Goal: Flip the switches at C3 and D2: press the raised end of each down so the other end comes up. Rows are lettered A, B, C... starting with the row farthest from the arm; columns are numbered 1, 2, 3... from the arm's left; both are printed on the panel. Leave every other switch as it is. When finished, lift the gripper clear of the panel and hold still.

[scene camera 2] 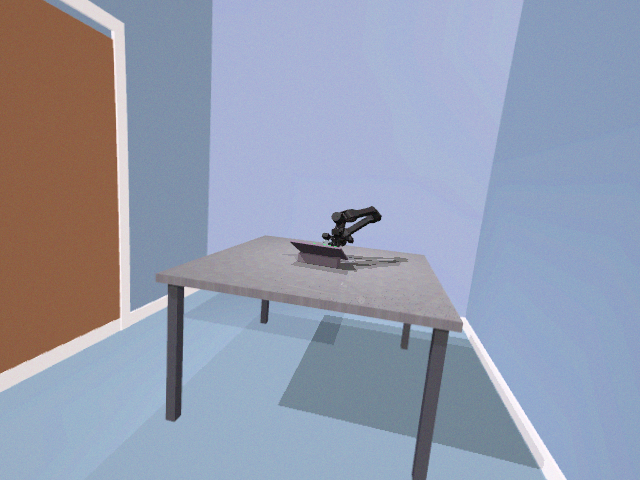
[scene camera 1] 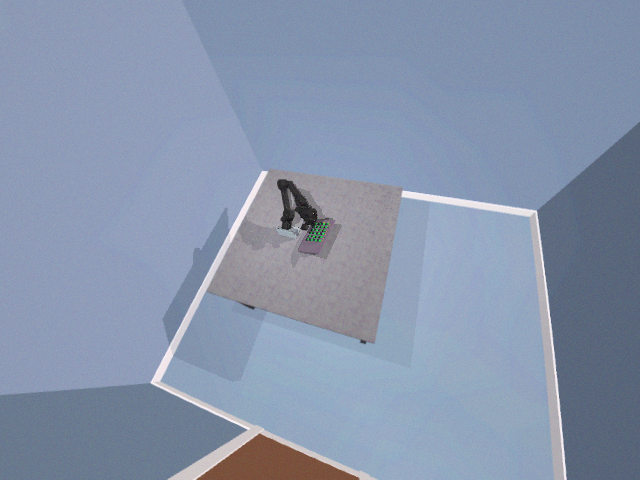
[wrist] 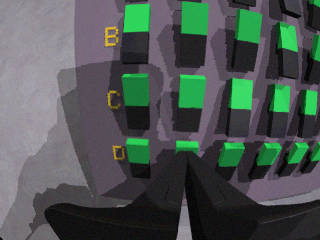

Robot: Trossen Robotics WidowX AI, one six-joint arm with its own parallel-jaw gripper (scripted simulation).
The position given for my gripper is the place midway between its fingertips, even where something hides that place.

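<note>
Switch C3 [wrist: 240, 91] in sight. My gripper [wrist: 184, 157] shut, holding nothing.
</note>
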